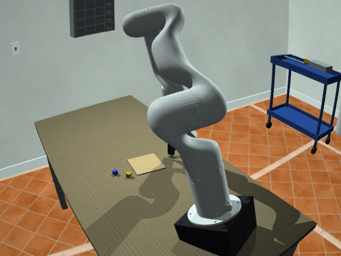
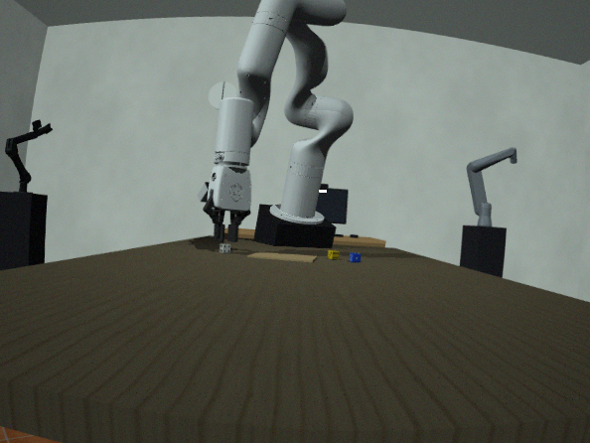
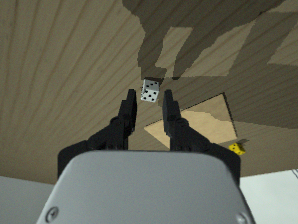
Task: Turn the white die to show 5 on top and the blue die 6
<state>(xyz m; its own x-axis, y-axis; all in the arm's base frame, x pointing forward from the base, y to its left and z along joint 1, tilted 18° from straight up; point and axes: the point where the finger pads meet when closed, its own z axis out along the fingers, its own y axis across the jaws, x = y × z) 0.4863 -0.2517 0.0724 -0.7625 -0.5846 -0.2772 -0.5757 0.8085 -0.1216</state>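
My gripper is now 4 cm above the white die. From my hand the other things lie so: tan mat (13 cm to the left, 4 cm below, 3 cm ahead); then yellow die (26 cm to the left, 4 cm below); then blue die (29 cm to the left, 6 cm ahead, 4 cm below).
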